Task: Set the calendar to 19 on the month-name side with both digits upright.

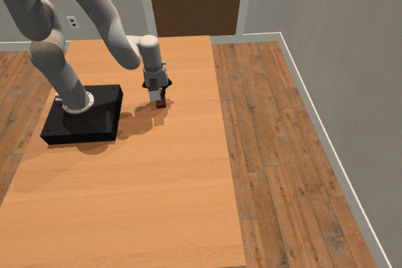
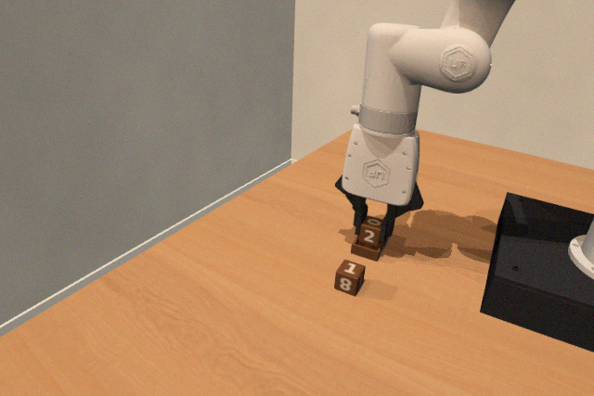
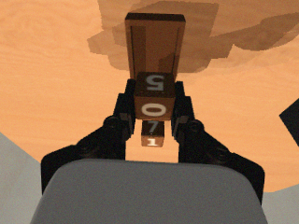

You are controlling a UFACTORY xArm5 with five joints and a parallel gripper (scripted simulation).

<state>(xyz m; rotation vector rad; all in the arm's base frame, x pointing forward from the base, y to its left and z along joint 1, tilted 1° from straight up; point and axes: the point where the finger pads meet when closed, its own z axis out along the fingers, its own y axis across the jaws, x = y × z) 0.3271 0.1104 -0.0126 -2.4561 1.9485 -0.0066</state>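
The brown date cube is 10 mm below my hand. The rest, counted from my hand: tray 40 mm below, 20 mm to the right.
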